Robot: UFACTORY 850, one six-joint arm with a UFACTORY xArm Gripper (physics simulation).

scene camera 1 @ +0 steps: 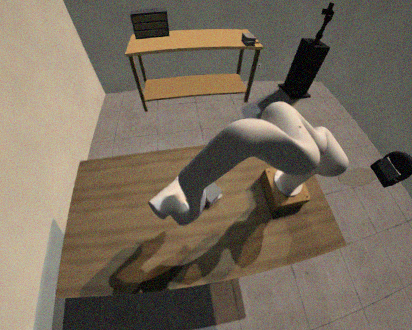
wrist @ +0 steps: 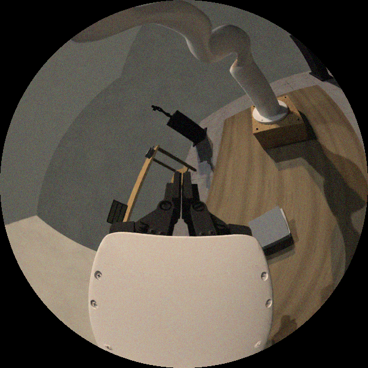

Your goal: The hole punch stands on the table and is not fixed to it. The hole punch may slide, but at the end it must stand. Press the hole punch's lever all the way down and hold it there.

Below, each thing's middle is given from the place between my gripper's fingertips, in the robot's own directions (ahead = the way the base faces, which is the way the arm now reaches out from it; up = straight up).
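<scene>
The grey lever (wrist: 269,227) is 10 mm to the left of my hand, 10 mm ahead of it and 320 mm below it.
</scene>
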